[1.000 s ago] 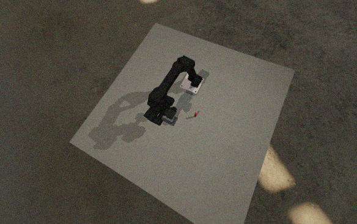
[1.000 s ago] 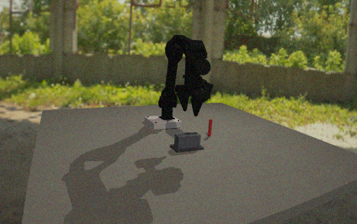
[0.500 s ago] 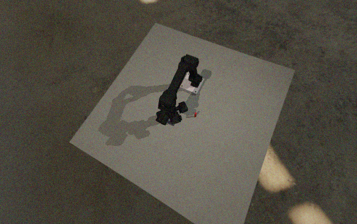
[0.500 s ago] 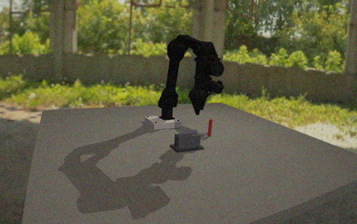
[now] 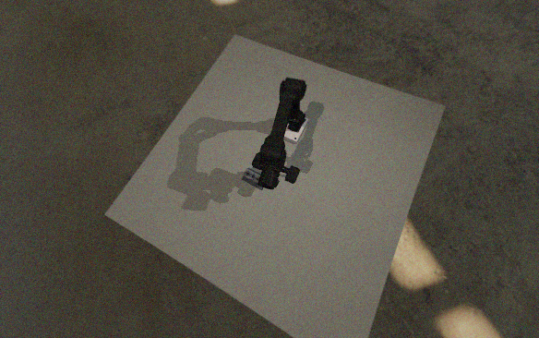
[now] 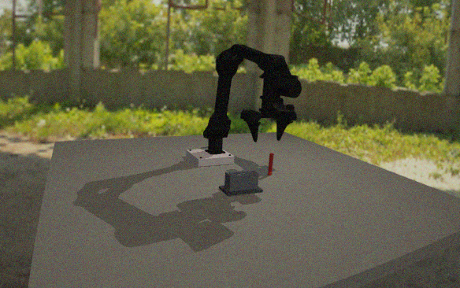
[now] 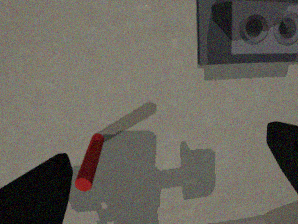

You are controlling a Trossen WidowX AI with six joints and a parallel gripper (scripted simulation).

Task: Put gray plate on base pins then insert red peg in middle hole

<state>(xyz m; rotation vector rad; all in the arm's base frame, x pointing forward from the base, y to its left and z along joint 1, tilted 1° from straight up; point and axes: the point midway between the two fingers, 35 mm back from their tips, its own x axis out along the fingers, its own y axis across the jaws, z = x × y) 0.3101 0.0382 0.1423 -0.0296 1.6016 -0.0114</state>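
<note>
Right now my gripper tip is 100 mm above the red peg, 70 mm to the right of it and 60 mm past it. Also, from my gripper tip: gray plate 110 mm to the right, 100 mm below, 40 mm ahead.
</note>
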